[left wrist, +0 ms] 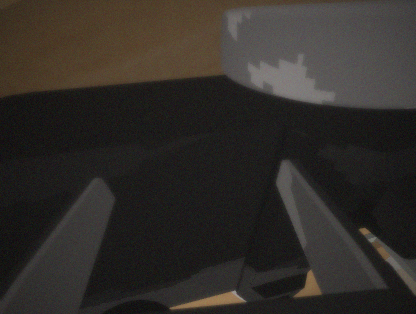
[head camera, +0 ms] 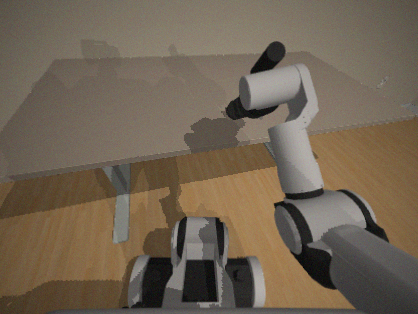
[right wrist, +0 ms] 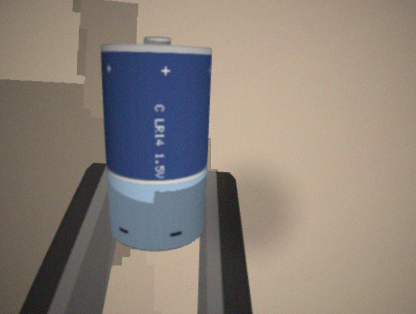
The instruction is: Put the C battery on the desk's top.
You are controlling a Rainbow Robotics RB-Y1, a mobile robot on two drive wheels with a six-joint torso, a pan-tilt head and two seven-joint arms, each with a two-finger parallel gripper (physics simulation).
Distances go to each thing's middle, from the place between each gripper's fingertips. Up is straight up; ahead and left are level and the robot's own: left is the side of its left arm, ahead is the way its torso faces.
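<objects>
The C battery (right wrist: 156,96) is 2 cm above my right hand, and it's 1 cm ahead of that hand and 1 cm to the left of it. Going by its middle, the battery is nearer to my right hand than to my left hand.
As for my left hand, the C battery is 59 cm above it, 33 cm to the right of it and 55 cm ahead of it.
</objects>
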